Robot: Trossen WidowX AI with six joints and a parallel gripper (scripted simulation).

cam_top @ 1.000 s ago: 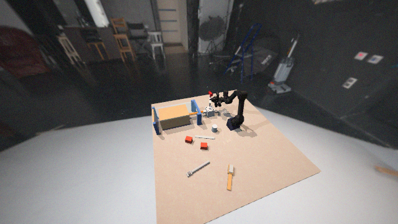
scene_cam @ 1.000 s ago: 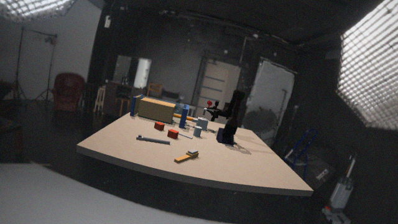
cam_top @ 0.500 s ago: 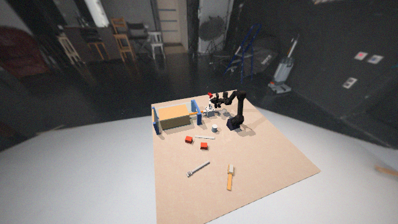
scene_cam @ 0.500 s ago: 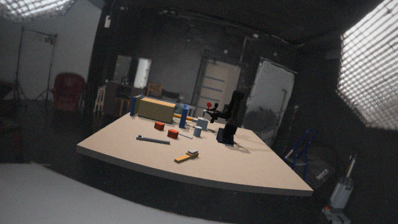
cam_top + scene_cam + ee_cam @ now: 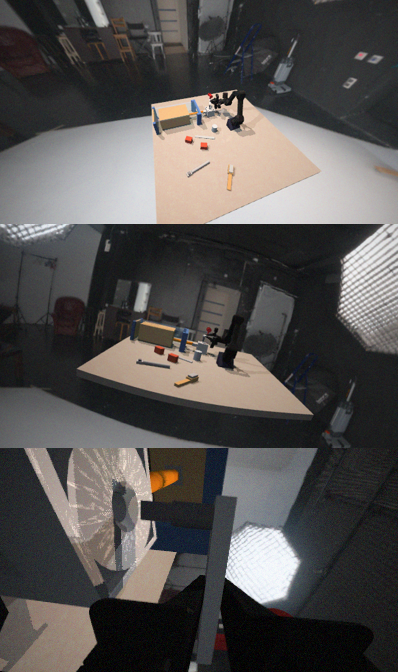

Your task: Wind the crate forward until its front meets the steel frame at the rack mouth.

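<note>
My gripper tip is 30 mm past the red knob, 40 mm to the left of it and 40 mm below it. Round my gripper tip: grey winch (40 mm to the left, 120 mm below); then blue steel frame (170 mm ahead, 20 mm to the left, 40 mm below); then winch handle (10 mm behind, 10 mm to the right, 10 mm above).
</note>
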